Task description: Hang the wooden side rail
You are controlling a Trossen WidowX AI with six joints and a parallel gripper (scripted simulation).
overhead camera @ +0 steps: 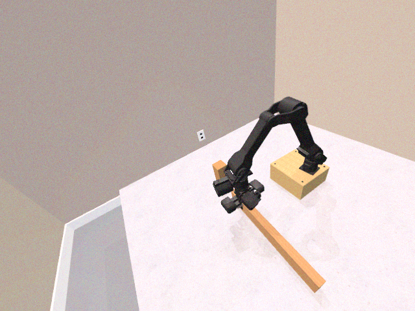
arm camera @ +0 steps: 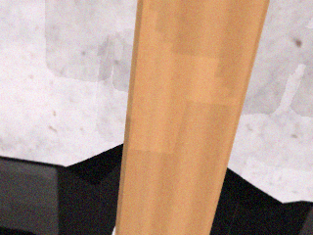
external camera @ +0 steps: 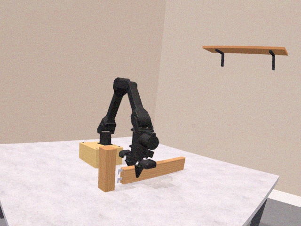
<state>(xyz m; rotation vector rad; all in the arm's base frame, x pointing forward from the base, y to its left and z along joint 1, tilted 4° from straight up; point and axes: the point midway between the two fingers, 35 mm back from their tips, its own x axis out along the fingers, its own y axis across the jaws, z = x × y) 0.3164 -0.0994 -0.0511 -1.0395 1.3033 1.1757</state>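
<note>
My gripper tip is now 16 cm to the left of the headboard post, 6 cm below it and 2 cm past it.
</note>
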